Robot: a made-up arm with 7 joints.
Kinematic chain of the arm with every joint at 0, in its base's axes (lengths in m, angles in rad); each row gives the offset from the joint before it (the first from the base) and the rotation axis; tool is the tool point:
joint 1: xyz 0 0 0.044 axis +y
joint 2: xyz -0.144 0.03 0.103 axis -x
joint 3: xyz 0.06 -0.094 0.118 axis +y
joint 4: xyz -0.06 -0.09 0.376 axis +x
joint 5: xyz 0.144 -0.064 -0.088 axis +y
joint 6: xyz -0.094 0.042 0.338 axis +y
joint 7: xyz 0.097 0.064 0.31 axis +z
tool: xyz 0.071 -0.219 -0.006
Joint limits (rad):
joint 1: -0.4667..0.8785
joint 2: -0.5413..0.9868
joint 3: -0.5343..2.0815
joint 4: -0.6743..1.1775
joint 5: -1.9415..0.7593
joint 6: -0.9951..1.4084
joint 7: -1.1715..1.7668
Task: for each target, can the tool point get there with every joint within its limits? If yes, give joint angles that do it. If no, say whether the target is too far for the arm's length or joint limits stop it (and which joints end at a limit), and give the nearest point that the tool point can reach.
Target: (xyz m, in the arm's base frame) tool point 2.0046 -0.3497 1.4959
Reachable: no: too far | nearest point 1.0473 -0.1668 0.8644 | short by 1.161 m
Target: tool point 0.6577 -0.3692 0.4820
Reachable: yes | joints 0.6848 0.0465 1.3293 0.9572 -1.4736 0.3233 0.6108
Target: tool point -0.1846 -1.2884 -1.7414
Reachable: no: too far | nearest point -0.0222 -0.5486 -0.7200 | short by 1.272 m
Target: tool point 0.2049 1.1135 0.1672
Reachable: no: joint limits stop it (at a limit: joint 1, joint 2, joint 4, joint 6, joint 7) | nearest point 0.2616 1.0129 0.2216 | short by 0.128 m
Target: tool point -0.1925 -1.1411 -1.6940
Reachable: no: too far | nearest point -0.0344 -0.5135 -0.7423 | short by 1.151 m
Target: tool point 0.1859 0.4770 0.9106
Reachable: yes | joints 0.3678 0.8095 0.7864 0.8291 -1.6179 0.0229 1.2225
